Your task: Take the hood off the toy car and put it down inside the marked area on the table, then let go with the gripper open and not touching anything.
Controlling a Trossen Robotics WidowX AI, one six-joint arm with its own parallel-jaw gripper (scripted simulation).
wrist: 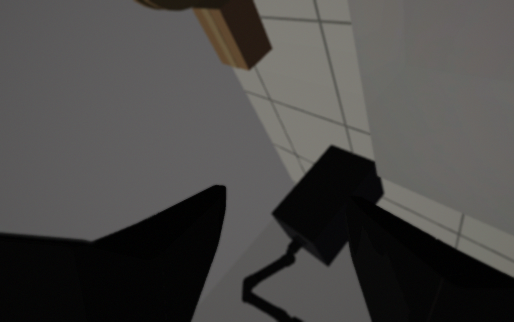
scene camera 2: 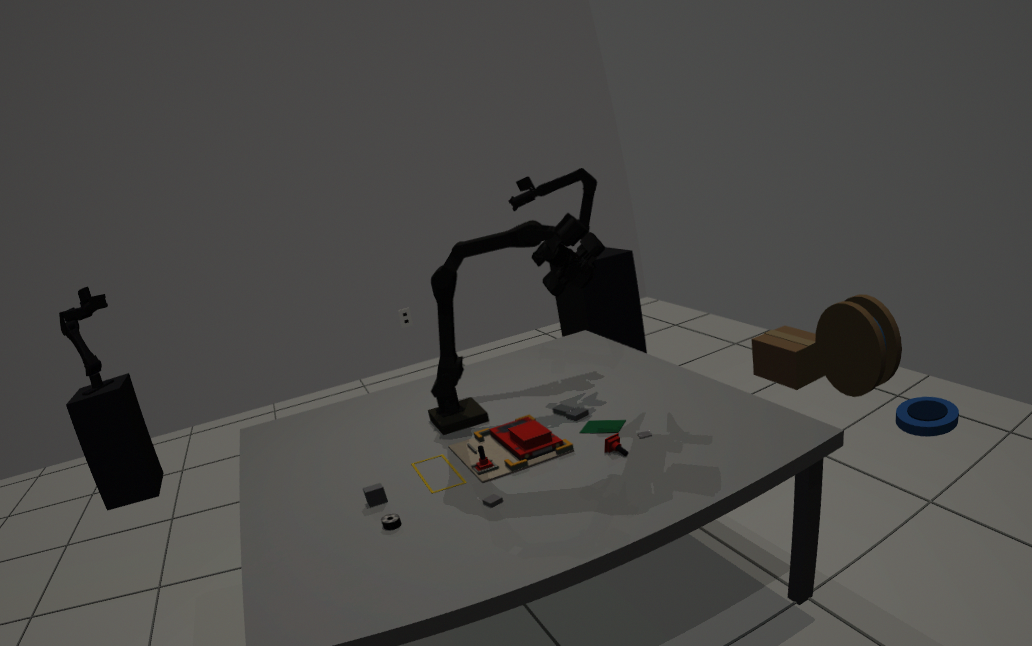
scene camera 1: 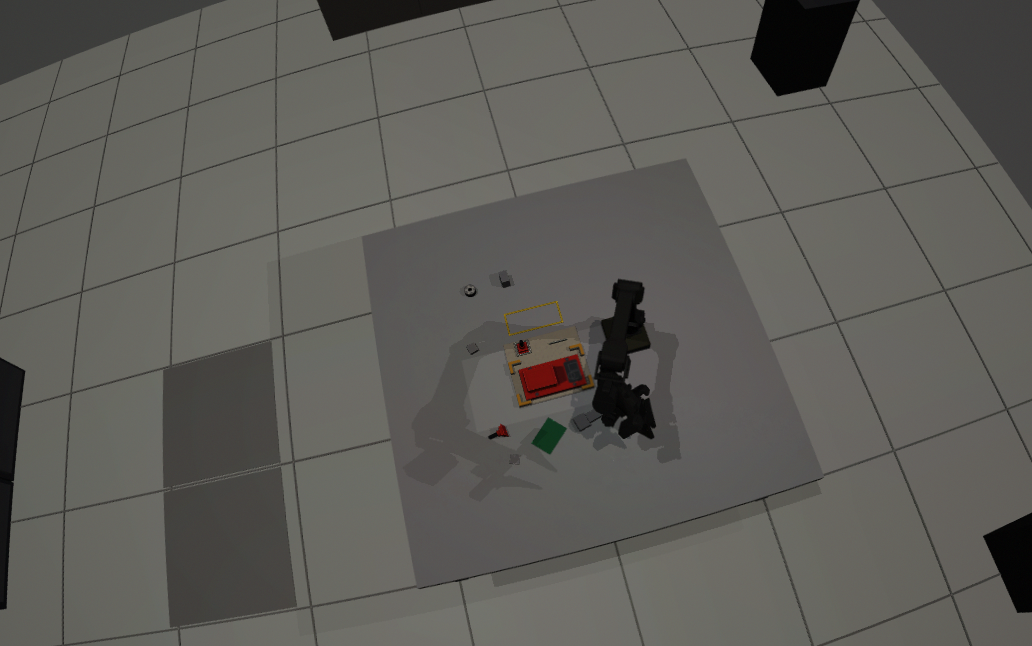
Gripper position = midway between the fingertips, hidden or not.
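There's a red hood [scene camera 1: 540,378] that I can see, but in the wrist view the hood is out of frame. As for my gripper [scene camera 2: 589,273], it's also there in the wrist view [wrist: 285,202], and you'd find it in scene camera 1 [scene camera 1: 653,432] too.
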